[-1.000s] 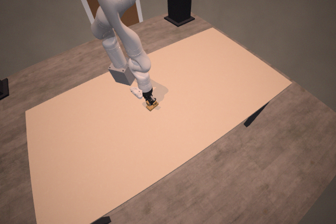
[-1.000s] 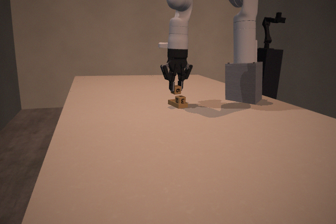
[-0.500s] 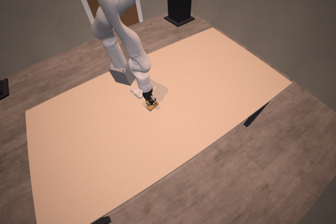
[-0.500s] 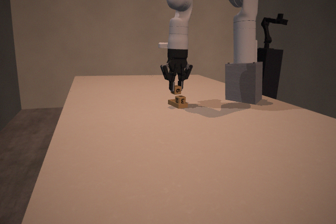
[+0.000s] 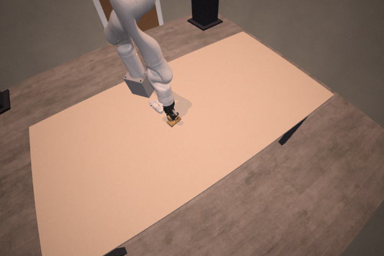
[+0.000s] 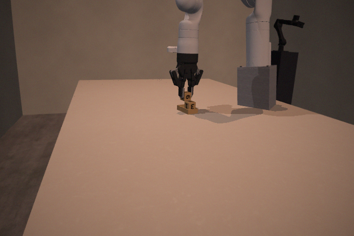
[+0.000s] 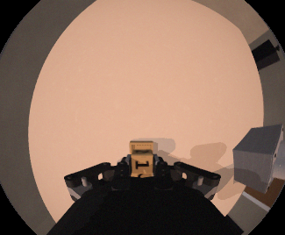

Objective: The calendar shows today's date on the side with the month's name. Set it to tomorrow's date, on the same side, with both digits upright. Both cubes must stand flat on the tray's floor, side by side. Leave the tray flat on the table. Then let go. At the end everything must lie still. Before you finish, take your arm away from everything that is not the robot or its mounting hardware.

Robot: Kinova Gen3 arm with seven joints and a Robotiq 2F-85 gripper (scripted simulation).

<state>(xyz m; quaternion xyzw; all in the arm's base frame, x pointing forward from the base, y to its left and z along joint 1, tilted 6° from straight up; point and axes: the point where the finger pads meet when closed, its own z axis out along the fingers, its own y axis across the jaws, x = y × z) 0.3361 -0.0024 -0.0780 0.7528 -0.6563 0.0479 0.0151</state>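
The wooden tray is 20 mm to the left of my hand and 60 mm below it.
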